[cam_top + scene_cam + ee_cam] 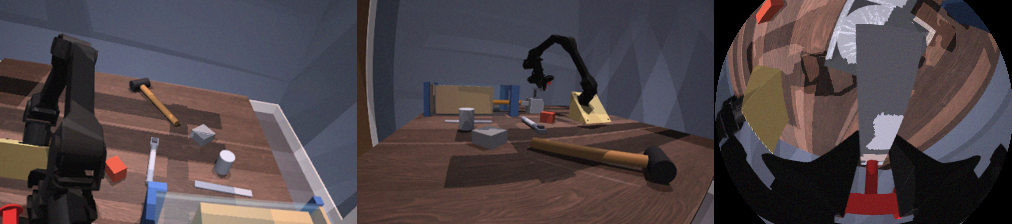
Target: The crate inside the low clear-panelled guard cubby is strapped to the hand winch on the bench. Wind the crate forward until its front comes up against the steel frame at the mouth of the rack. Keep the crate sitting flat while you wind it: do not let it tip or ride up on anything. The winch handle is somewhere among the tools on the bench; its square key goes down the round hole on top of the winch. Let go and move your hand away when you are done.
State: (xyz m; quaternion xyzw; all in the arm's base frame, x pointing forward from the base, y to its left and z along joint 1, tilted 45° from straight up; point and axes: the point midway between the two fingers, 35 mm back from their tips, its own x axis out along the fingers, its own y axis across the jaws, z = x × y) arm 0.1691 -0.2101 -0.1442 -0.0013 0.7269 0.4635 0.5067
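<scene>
The winch handle lies 2 cm above my gripper tip and 1 cm ahead of it. From my gripper tip the other things lie so: flat grey bar 44 cm ahead, 34 cm to the left, 14 cm below; grey winch 11 cm below, 5 cm ahead, 2 cm to the left; red grip 5 cm above, 2 cm behind, 1 cm to the right.
</scene>
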